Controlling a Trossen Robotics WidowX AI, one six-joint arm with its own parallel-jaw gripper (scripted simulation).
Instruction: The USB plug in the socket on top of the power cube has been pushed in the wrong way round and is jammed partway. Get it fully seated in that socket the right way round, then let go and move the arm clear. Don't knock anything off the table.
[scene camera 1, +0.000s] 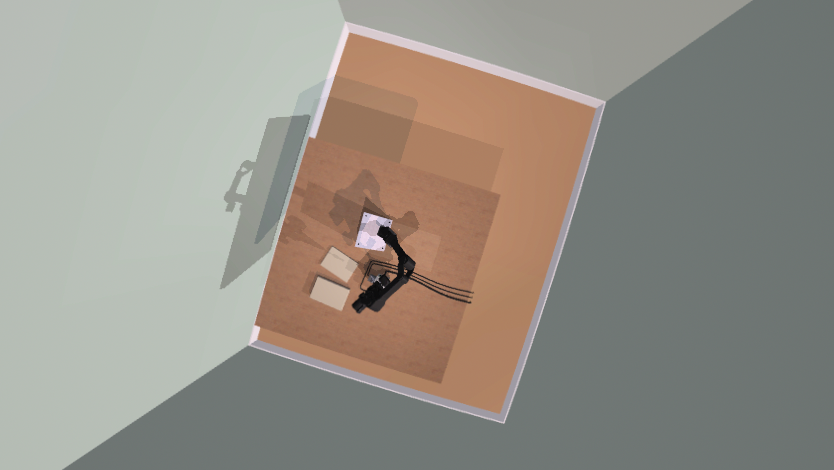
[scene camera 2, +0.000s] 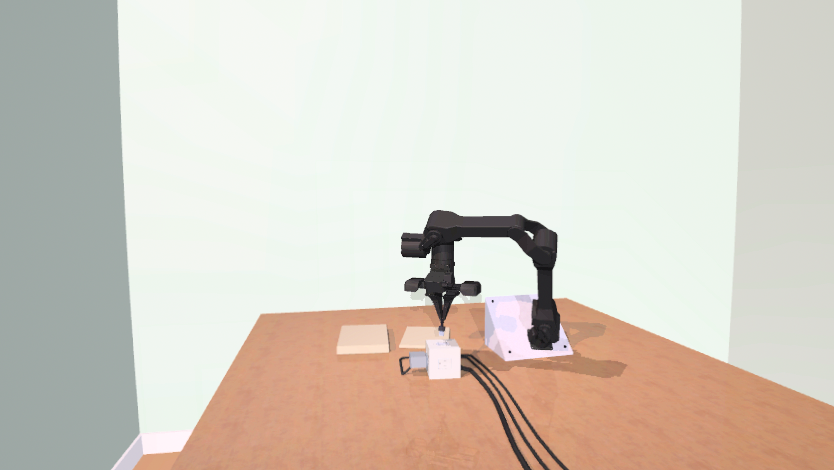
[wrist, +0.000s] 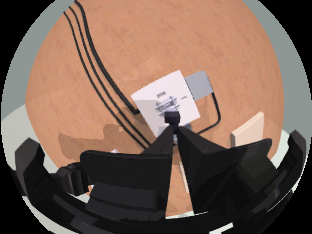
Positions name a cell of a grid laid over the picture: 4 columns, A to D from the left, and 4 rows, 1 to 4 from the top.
Observation:
The gripper (scene camera 2: C3) holds an usb plug. Further things: a grey adapter (wrist: C2).
The gripper also shows in the wrist view (wrist: C3).

